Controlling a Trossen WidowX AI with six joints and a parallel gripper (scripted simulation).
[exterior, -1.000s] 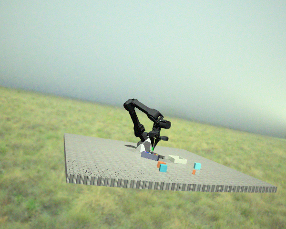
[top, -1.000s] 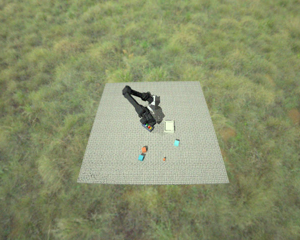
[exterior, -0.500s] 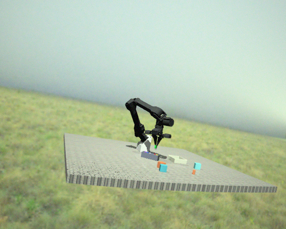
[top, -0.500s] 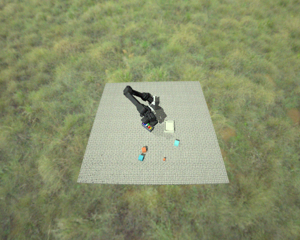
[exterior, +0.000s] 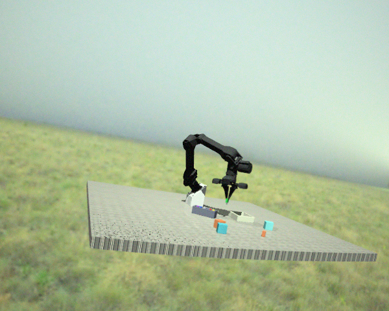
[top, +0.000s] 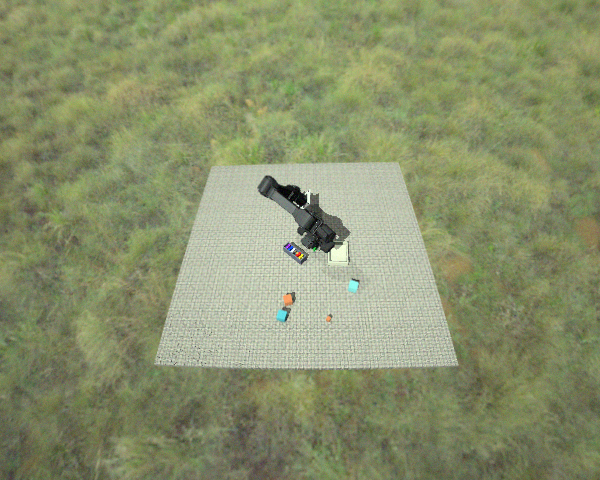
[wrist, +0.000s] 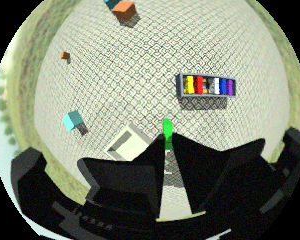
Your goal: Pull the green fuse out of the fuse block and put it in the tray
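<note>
The cream tray lies 120 mm to the left of my gripper tip, 100 mm below it and 20 mm behind it. Round my gripper tip: green fuse: 10 mm below.
</note>
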